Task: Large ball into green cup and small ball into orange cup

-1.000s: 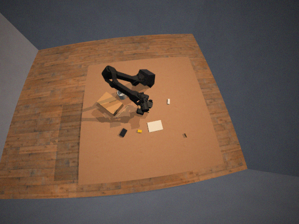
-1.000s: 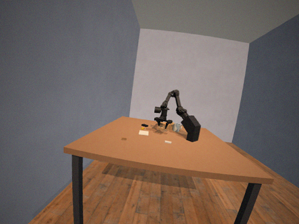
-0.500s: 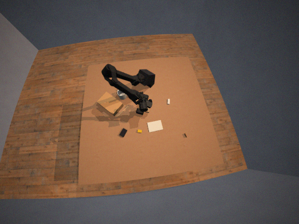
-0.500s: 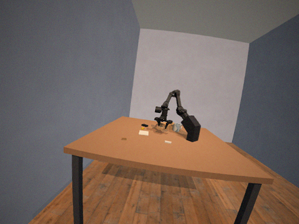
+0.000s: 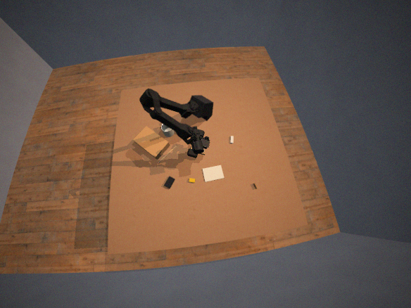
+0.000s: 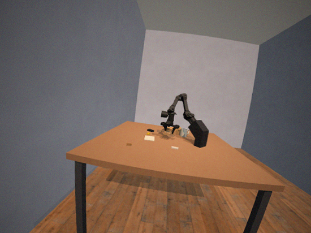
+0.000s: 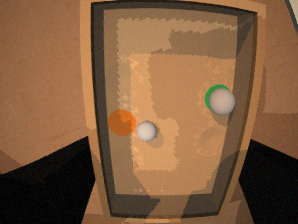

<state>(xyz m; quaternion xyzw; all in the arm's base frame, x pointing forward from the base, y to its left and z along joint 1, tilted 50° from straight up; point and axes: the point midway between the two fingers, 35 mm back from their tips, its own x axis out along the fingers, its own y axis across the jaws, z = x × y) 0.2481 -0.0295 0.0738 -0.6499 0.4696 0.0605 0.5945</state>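
My gripper is now 3 cm above the wooden puzzle, 1 cm to the right of it and 1 cm short of it. Also, from my hand: white pad 19 cm ahead, 9 cm below, 5 cm to the left; then yellow block 19 cm ahead, 10 cm to the right, 8 cm below; then mug 22 cm behind, 15 cm to the right, 5 cm below.
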